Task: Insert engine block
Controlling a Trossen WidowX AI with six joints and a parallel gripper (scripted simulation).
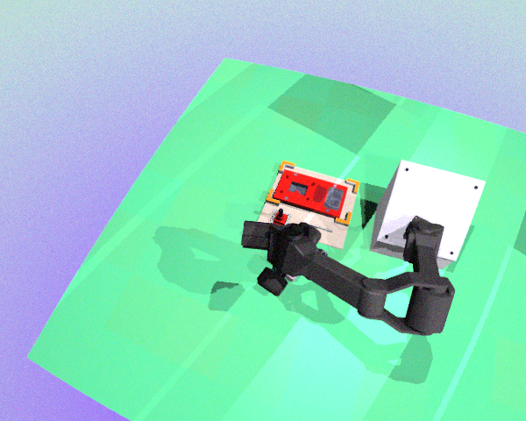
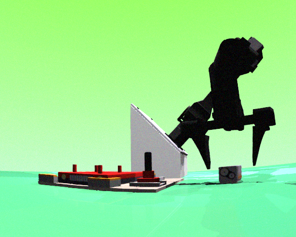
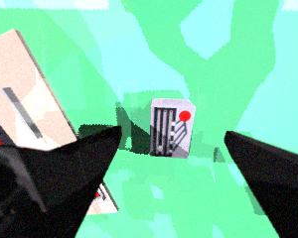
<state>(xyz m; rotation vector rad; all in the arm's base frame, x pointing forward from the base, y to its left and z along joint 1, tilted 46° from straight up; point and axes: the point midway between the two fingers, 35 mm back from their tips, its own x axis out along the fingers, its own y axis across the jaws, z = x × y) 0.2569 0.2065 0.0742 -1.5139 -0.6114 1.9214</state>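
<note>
My gripper tip is now 10 mm to the left of the grey engine block and 10 mm above it. From my gripper tip the other things lie so: pale base plate (240 mm to the right, 40 mm ahead, 10 mm below).
</note>
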